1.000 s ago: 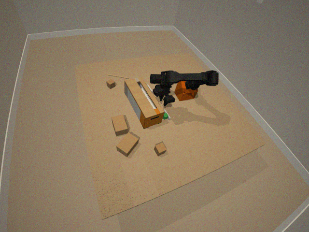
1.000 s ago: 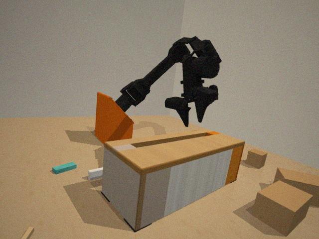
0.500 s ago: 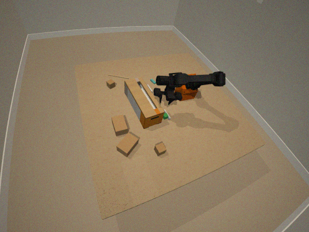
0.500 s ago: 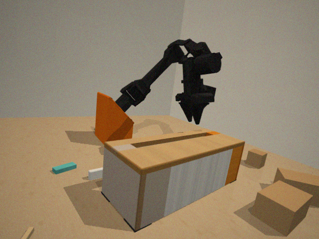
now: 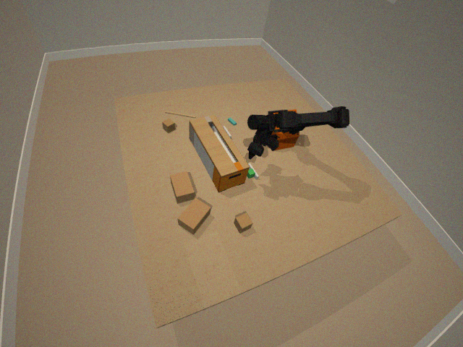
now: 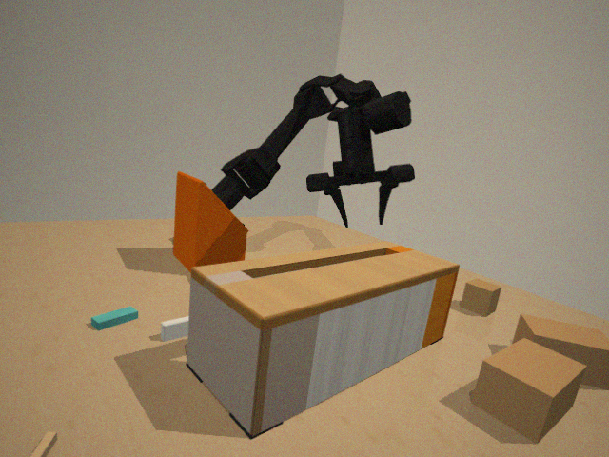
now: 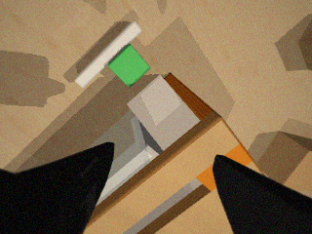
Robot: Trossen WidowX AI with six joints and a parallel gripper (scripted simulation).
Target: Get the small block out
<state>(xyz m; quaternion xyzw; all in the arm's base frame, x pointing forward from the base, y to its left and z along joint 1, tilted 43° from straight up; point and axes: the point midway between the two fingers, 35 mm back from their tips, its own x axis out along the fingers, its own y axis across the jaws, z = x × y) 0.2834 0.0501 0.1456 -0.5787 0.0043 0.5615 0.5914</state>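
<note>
Right now the small green block is 14 cm below my gripper tip, 2 cm behind it and 1 cm to the left of it. The rest, counted from my gripper tip: long wooden box (14 cm to the right, 9 cm below, 6 cm ahead); then thin stick (54 cm to the right, 17 cm ahead, 15 cm below).
</note>
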